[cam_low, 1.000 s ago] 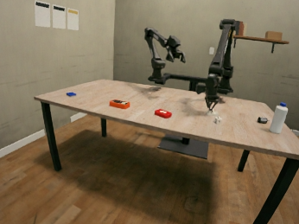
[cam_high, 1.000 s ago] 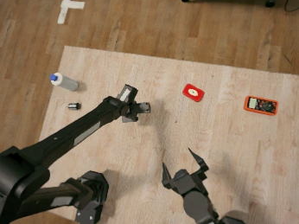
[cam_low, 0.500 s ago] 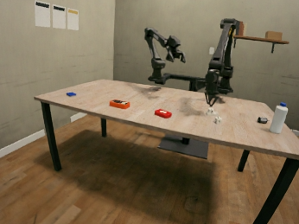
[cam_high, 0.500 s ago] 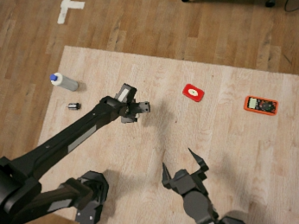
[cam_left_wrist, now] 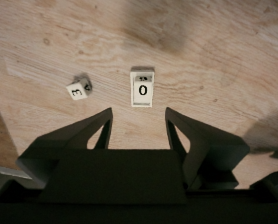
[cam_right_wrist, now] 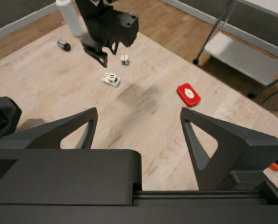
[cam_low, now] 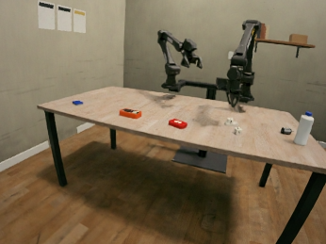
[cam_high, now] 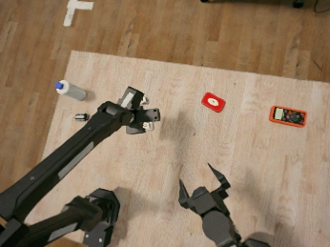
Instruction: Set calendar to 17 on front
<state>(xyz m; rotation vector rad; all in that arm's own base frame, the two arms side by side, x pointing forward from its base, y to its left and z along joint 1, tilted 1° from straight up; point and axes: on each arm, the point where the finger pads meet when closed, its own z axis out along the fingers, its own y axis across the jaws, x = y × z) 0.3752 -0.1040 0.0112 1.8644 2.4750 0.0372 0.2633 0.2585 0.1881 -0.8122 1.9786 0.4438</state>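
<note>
Right now the white tray is 12 cm below my left hand, 2 cm to the left of it and 1 cm behind it. Also, from my left hand: blue item 104 cm to the right, 17 cm ahead, 11 cm below; red flat object 26 cm to the right, 15 cm ahead, 11 cm below.
</note>
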